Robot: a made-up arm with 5 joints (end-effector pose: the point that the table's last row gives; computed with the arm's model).
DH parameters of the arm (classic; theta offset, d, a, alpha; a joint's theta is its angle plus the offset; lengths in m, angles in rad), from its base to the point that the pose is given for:
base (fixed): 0 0.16 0 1.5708
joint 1: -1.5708 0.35 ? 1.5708
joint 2: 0 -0.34 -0.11 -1.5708
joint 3: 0 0.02 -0.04 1.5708
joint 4: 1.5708 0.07 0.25 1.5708
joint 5: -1.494 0 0.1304 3.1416
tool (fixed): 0.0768 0.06 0 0
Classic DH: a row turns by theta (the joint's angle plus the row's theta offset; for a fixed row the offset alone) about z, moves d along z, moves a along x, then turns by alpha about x.
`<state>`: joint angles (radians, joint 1 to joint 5).
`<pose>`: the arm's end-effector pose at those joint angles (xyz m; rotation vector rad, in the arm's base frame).
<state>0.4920 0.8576 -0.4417 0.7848 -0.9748</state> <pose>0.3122 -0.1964 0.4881 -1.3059 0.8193 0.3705</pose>
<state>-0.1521 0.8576 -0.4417 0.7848 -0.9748</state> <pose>0.4466 -0.1964 0.2349 -1.1930 1.3527 0.8135</pose>
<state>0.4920 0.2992 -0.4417 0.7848 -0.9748</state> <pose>0.2911 -0.3478 0.5275 -0.9484 0.5092 0.7321</pose>
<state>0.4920 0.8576 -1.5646 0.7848 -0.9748</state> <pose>0.4516 -0.3283 0.4333 -0.3986 1.6733 0.3795</pose>
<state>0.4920 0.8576 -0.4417 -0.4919 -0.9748</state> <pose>0.2617 -0.3717 0.4337 -0.3148 0.0105 0.6117</pose>
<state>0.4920 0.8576 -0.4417 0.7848 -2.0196</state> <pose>0.1963 -0.1552 0.4457 -0.7770 1.4633 1.1828</pose>
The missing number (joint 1, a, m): 0.1
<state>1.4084 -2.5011 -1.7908 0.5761 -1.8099</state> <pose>0.3644 -0.3771 0.6196 0.5615 0.0980 -1.8917</pose>
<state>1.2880 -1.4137 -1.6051 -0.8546 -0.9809</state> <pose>0.3206 -0.4746 0.3873 1.3568 0.3965 2.0486</pose>
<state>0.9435 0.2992 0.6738 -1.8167 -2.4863</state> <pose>0.3189 -0.4157 0.2897 0.7447 1.4776 -1.7756</pose>
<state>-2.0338 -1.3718 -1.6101 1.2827 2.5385</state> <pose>-0.4015 -0.6333 -0.4292 -1.1893 1.9964 -0.2671</pose>
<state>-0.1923 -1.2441 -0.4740 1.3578 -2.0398</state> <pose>0.3122 -0.6534 0.1142 0.3045 0.2904 2.4841</pose>
